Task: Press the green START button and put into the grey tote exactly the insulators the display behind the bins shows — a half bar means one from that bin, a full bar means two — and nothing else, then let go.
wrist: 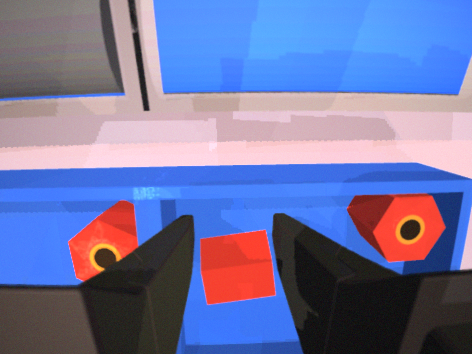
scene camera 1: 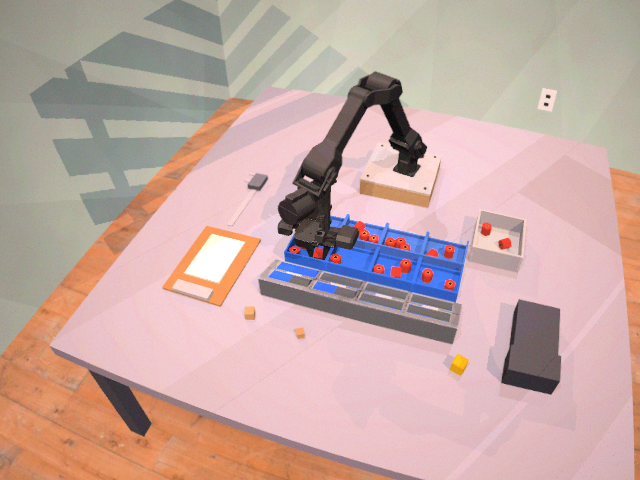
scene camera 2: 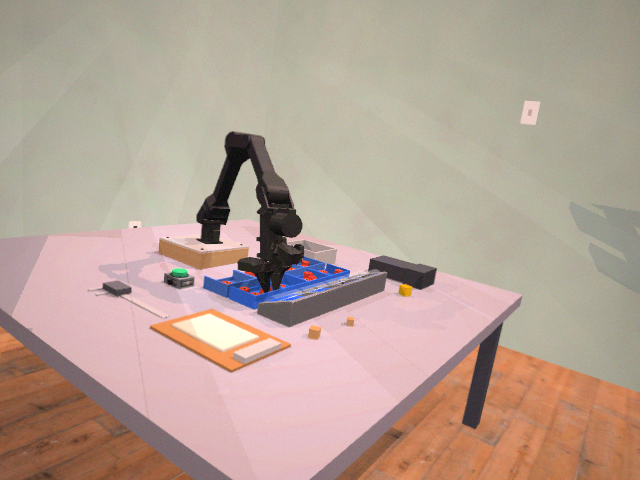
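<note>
My gripper (scene camera 1: 317, 256) (scene camera 2: 272, 290) (wrist: 233, 225) is open, pointing down low in the front left bin of the blue bins (scene camera 1: 356, 259) (scene camera 2: 242, 298) (wrist: 280, 175). A red insulator (scene camera 1: 318, 252) (wrist: 237, 267) lies on its side between the fingers, ungripped. An upright insulator (scene camera 1: 294, 250) (wrist: 402, 227) stands in that bin's corner; another insulator (scene camera 1: 335, 258) (wrist: 102, 245) is across the divider. The display (scene camera 1: 356, 310) (scene camera 2: 330, 303) shows one full blue bar and two half bars. The grey tote (scene camera 1: 495, 258) (scene camera 2: 323, 253) holds two insulators. The green START button (scene camera 2: 179, 272) stands beside the arm's base; the first scene view does not show it.
A dark block (scene camera 1: 532, 343) (scene camera 2: 400, 270) and a yellow cube (scene camera 1: 459, 364) (scene camera 2: 405, 290) lie right of the display. Two small orange cubes lie before it. A clipboard (scene camera 1: 224, 293) (scene camera 2: 170, 325) lies to the left, with a grey plug-like object (scene camera 1: 257, 181) (scene camera 2: 116, 287) behind it.
</note>
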